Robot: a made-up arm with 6 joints. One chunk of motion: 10 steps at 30 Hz.
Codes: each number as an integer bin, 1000 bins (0 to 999) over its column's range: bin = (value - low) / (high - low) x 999, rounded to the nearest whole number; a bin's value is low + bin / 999 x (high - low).
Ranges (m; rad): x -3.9..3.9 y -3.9..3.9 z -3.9..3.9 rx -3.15..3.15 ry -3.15..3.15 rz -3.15..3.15
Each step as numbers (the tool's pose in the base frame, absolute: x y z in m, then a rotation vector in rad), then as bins.
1 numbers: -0.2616 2.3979 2.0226 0.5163 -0.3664 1.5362
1 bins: 466 807 759 581 441 743
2 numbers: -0.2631 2.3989 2.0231 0.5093 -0.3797 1.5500
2 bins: 466 807 759 580 439 745
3 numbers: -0.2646 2.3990 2.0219 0.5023 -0.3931 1.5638
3 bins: 466 807 758 579 437 747
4 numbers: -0.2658 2.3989 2.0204 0.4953 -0.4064 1.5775
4 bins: 465 807 758 578 435 750
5 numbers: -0.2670 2.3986 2.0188 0.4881 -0.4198 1.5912
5 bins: 465 807 758 577 433 752
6 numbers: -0.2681 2.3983 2.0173 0.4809 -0.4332 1.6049
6 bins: 465 807 758 576 431 754
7 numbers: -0.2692 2.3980 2.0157 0.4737 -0.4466 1.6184
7 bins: 465 807 758 575 429 756
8 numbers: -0.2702 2.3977 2.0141 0.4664 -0.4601 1.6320
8 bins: 465 807 757 573 427 758
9 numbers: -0.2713 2.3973 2.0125 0.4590 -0.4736 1.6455
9 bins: 465 807 757 572 424 760
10 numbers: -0.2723 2.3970 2.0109 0.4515 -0.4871 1.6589
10 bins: 465 807 757 571 422 763
